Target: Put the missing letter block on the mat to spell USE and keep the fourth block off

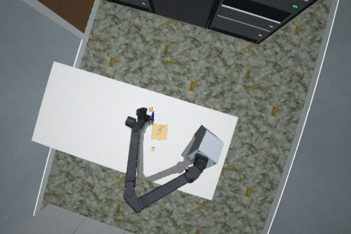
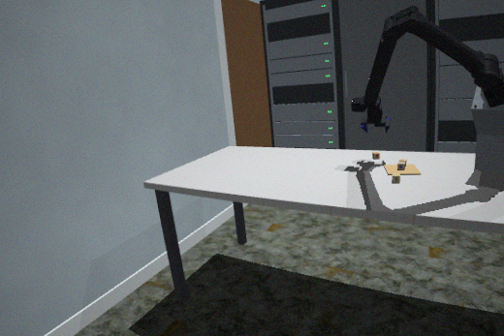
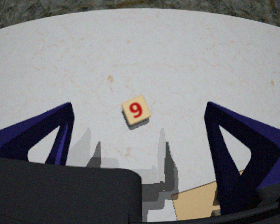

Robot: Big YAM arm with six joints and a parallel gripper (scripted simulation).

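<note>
Right now my hand is 34 cm to the right of the block, 13 cm past it and 13 cm above it.
</note>
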